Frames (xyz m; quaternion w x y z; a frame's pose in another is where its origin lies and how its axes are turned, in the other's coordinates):
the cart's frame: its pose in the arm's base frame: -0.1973 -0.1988 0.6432 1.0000 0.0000 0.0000 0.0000
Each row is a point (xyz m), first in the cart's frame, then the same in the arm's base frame.
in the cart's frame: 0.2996 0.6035 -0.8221
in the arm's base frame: 0.1023 0.4047 -0.1789
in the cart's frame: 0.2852 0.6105 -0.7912
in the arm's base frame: 0.0879 0.4117 -0.1480
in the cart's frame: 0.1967 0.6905 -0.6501
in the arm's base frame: -0.0006 0.4917 -0.0069
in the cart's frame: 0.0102 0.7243 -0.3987
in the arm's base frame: -0.1871 0.5255 0.2445
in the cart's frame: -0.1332 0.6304 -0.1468
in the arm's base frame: -0.3305 0.4316 0.4964
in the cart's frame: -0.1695 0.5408 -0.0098
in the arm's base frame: -0.3668 0.3420 0.6334
